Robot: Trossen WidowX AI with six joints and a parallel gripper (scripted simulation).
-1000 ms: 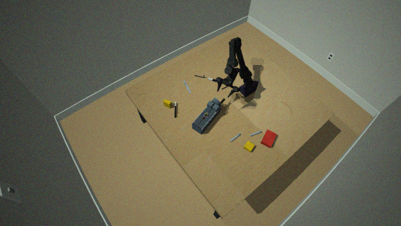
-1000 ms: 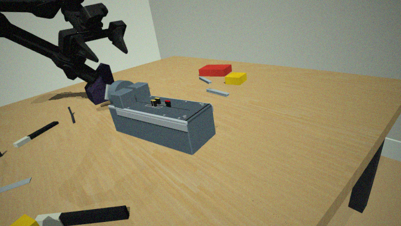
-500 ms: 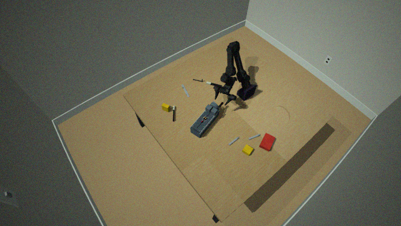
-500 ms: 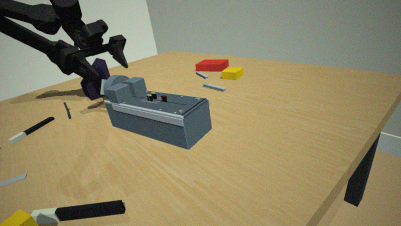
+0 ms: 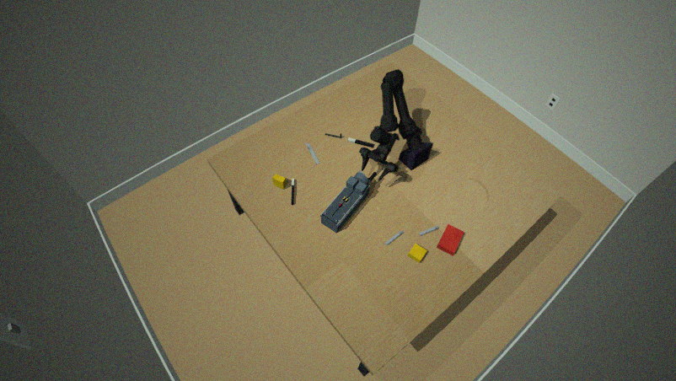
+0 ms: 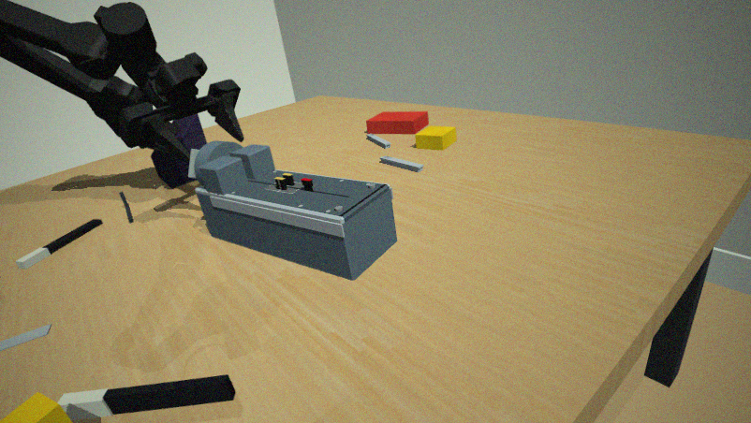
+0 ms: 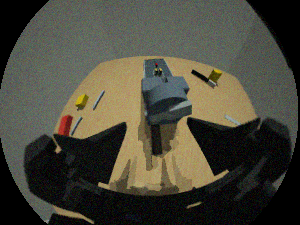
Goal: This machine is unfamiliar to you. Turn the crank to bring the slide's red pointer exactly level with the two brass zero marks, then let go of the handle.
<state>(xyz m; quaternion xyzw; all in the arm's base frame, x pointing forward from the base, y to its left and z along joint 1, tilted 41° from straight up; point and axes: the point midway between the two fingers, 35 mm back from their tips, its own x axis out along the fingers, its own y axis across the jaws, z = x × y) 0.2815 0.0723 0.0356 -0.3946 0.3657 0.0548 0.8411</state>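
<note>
My gripper tip is 2 cm past the dark crank handle, 1 cm to the left of it and 3 cm above it. Round my gripper tip: red pointer: 20 cm ahead, 6 cm to the left, 2 cm below; then red block: 16 cm behind, 43 cm to the left, 9 cm below; then grey bar: 13 cm ahead, 33 cm to the right, 10 cm below.
</note>
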